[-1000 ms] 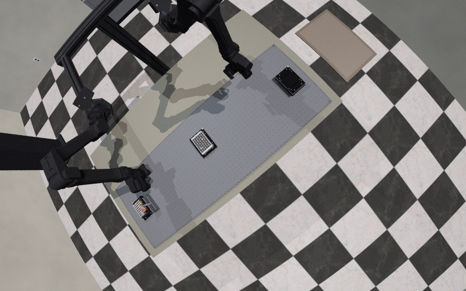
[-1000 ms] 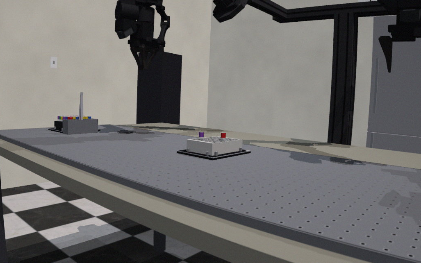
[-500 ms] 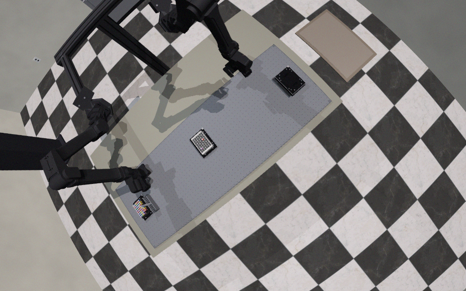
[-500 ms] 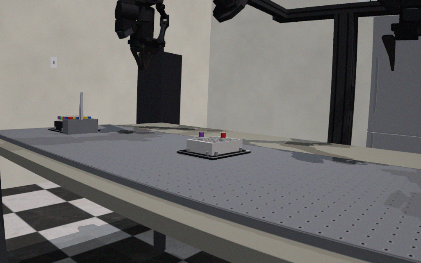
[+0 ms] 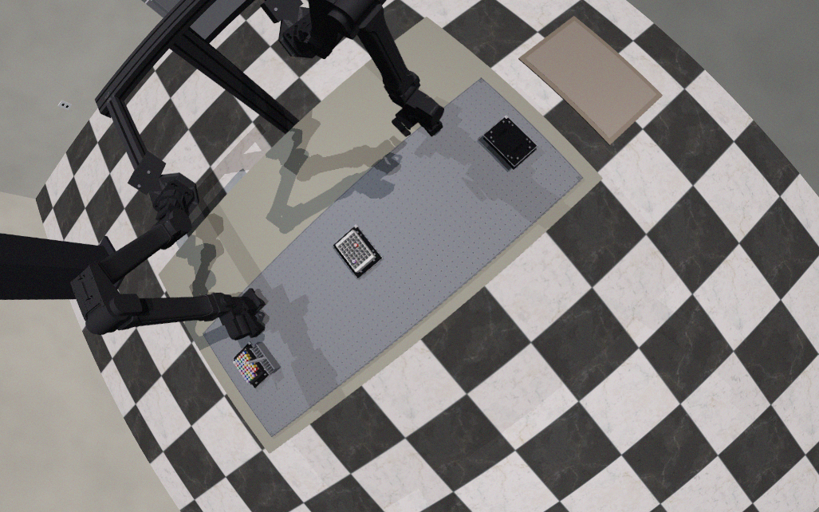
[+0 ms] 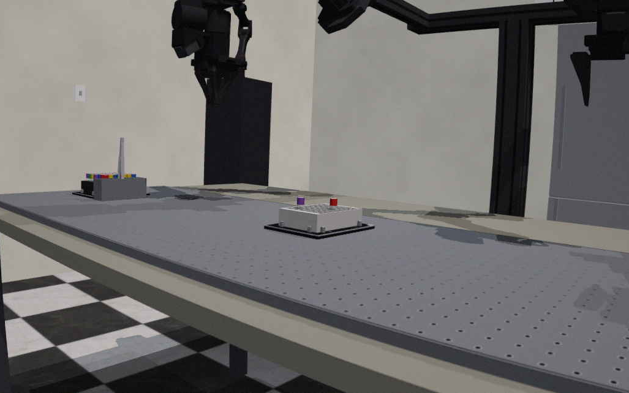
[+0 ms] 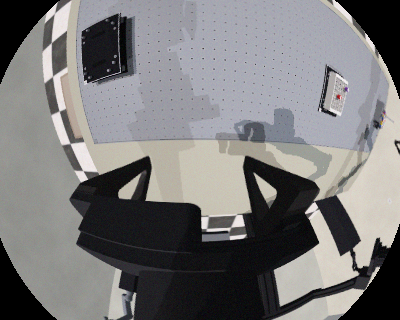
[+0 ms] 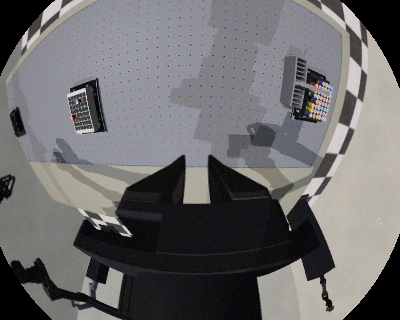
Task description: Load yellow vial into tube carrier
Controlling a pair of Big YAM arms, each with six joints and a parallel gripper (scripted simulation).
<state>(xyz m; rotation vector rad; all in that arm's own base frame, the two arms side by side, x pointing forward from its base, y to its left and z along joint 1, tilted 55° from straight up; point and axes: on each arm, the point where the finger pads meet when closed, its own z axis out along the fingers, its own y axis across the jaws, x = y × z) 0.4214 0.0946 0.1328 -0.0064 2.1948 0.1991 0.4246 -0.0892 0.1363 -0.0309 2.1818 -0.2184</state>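
The grey holder H1 is 6 cm ahead of my right hand, 25 cm to the right of it and 22 cm below it. Also, from my right hand: white tube carrier TC 7 cm ahead, 32 cm to the left, 21 cm below.
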